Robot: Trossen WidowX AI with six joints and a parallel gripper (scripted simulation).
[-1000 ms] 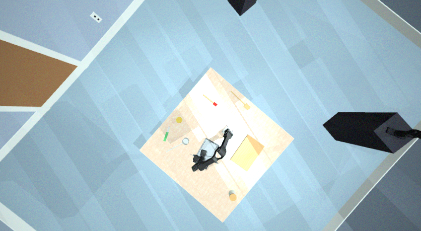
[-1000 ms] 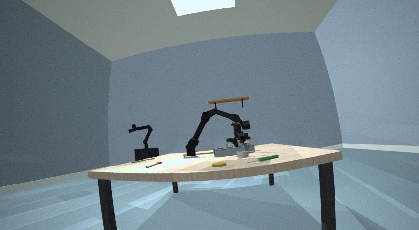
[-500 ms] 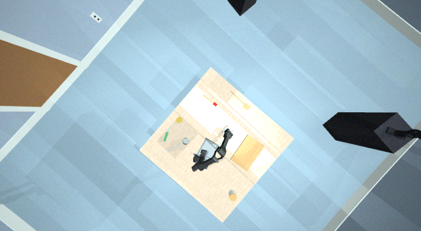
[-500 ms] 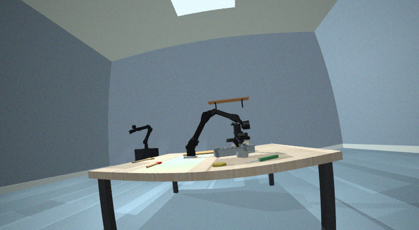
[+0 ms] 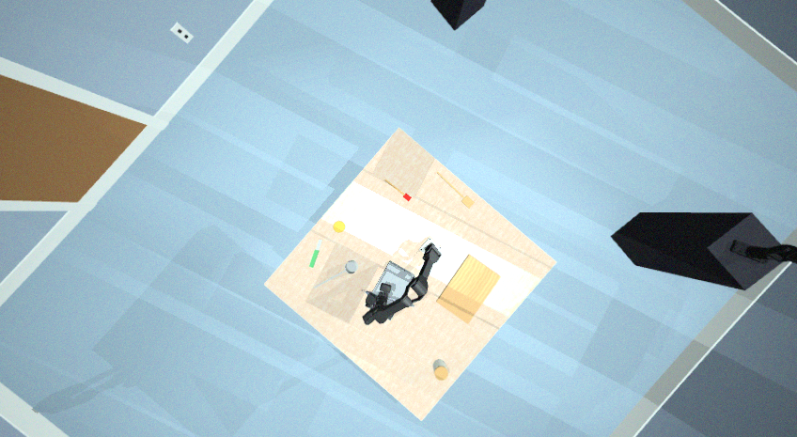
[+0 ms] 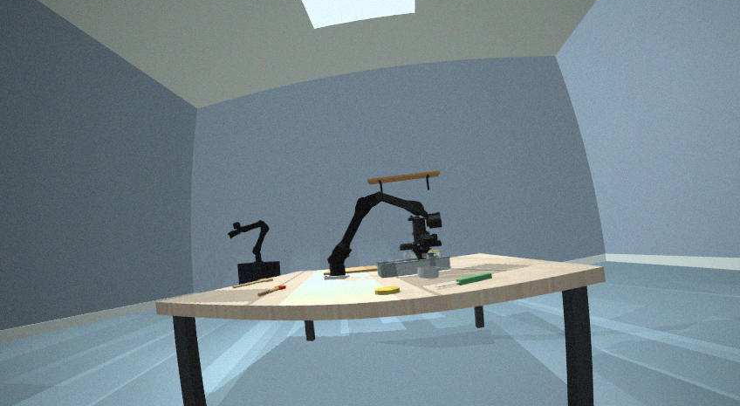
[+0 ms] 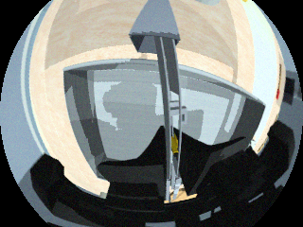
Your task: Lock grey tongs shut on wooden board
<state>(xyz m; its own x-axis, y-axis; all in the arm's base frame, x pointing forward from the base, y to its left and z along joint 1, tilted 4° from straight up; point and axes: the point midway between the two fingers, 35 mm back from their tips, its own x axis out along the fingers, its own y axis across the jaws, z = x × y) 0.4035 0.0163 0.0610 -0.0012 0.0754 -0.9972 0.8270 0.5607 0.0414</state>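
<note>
Right now the roasting tin is 50 mm behind my gripper tip and 10 mm to the left of it. Round my gripper tip: wooden board: 420 mm behind, 320 mm to the left, 20 mm below; then green-handled tool: 470 mm to the right, 160 mm ahead, 20 mm below; then red-tipped stick: 490 mm behind, 410 mm to the right, 30 mm below.
</note>
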